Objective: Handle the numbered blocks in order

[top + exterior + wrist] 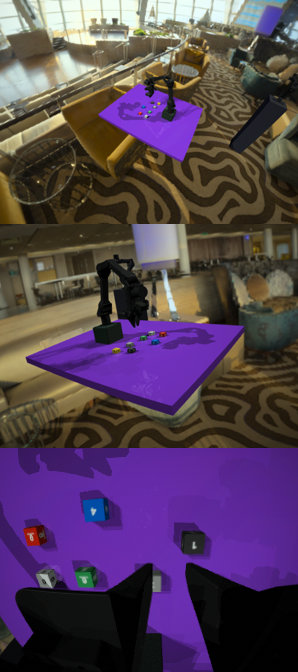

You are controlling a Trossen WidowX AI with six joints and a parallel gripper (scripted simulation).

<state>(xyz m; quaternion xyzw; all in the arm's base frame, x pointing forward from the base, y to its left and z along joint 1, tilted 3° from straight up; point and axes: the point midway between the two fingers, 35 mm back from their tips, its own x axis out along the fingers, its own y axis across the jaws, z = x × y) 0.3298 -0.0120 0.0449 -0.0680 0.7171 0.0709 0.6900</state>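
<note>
The black block is 50 mm to the right of my gripper tip and 120 mm below it. Also, from my gripper tip: blue block 20 mm ahead, 100 mm to the left, 120 mm below; yellow block 80 mm behind, 100 mm to the right, 120 mm below; grey block 90 mm behind, 120 mm below.
</note>
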